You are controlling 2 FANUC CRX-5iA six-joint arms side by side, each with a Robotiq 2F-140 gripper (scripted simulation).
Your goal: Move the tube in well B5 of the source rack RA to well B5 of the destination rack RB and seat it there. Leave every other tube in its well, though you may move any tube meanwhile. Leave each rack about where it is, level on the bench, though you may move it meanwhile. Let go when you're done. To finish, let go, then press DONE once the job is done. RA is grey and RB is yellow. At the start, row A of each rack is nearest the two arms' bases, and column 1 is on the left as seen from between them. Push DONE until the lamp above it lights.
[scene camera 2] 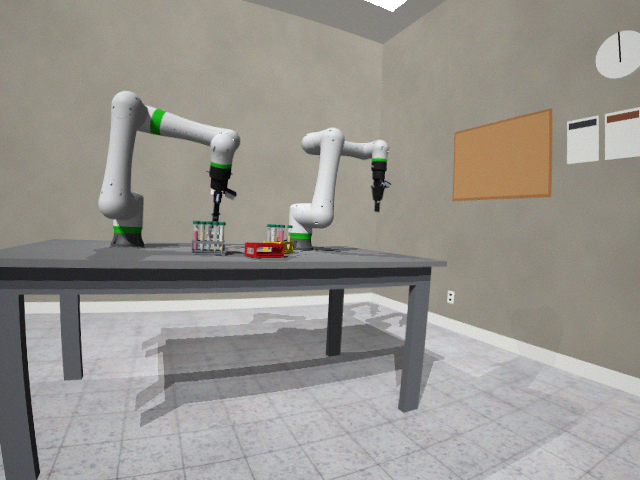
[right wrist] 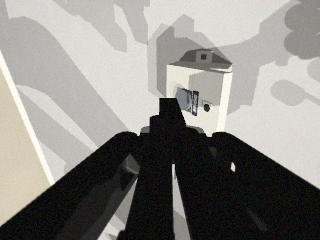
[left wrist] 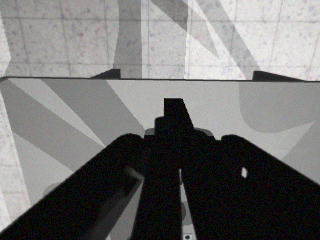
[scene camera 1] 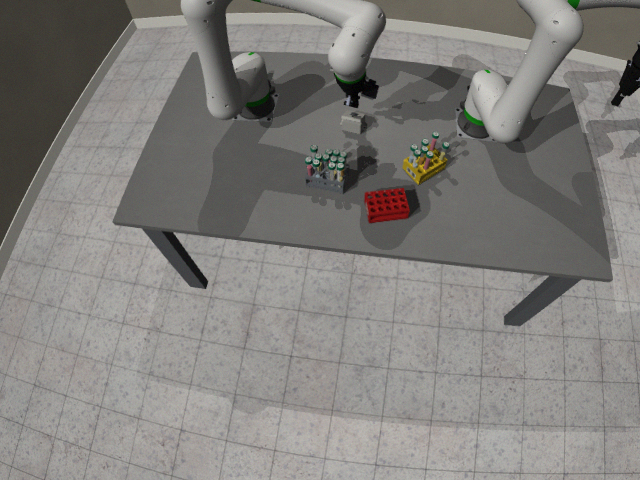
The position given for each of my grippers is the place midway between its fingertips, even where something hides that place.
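Observation:
Through scene camera 1 I can see a red rack (scene camera 1: 386, 211). My left gripper (left wrist: 172, 113) is visible to me, while the red rack is out of frame in the left wrist view. I see my right gripper (right wrist: 167, 112) as well, and in the right wrist view the rack is out of frame.

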